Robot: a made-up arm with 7 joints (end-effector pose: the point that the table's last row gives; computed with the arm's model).
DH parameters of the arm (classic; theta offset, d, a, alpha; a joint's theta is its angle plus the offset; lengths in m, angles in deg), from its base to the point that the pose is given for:
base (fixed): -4.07 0 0 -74.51
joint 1: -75.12 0.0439 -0.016 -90
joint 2: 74 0 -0.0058 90
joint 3: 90 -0.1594 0.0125 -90
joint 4: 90 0.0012 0.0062 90
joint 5: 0 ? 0 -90
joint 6: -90 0 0.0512 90
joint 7: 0 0 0 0
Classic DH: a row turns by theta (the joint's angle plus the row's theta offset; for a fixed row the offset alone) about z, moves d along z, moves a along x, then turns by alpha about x.
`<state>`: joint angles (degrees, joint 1 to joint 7).
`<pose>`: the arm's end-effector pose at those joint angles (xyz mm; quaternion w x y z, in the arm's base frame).
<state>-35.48 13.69 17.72 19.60 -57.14 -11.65 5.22</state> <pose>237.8 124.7 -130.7 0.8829 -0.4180 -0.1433 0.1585</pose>
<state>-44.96 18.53 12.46 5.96 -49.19 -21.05 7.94</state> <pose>244.8 108.6 -43.3 0.8656 -0.3327 -0.3686 0.0638</pose>
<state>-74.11 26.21 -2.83 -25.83 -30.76 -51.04 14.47</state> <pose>141.7 44.8 90.4 0.4218 -0.2582 -0.8467 -0.1962</pose>
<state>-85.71 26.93 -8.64 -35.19 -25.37 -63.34 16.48</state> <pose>98.6 33.8 93.4 0.1710 -0.2787 -0.9016 -0.2832</pose>
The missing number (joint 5, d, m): 0.1142
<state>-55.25 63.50 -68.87 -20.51 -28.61 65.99 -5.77</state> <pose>183.1 85.5 -130.2 0.6573 0.5335 0.4462 -0.2902</pose>
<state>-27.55 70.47 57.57 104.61 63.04 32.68 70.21</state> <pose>24.4 329.0 -131.1 0.1398 0.6236 0.4768 0.6035</pose>
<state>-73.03 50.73 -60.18 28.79 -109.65 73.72 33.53</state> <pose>243.6 70.6 -97.8 0.7309 0.0937 0.6710 -0.0817</pose>
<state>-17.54 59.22 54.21 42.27 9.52 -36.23 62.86</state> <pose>114.5 311.1 -25.2 0.4809 0.3036 -0.3845 0.7271</pose>
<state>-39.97 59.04 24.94 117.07 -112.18 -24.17 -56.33</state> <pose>53.5 295.4 -173.0 0.7330 -0.2804 -0.3389 0.5189</pose>
